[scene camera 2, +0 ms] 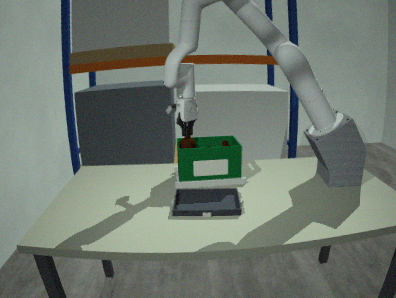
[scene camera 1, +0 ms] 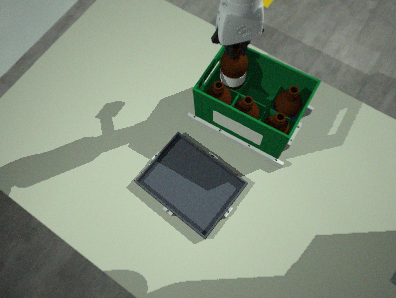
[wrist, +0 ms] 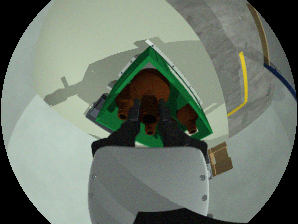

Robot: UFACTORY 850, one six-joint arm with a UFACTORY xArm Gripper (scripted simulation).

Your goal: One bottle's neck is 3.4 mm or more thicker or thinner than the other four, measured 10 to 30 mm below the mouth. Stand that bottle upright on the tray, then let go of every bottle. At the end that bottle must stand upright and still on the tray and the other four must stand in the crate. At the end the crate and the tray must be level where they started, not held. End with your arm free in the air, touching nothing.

Scene:
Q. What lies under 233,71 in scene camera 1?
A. A bottle.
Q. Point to a dark grey tray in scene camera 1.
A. At 197,188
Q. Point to a crate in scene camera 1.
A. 266,77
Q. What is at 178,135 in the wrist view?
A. The gripper.

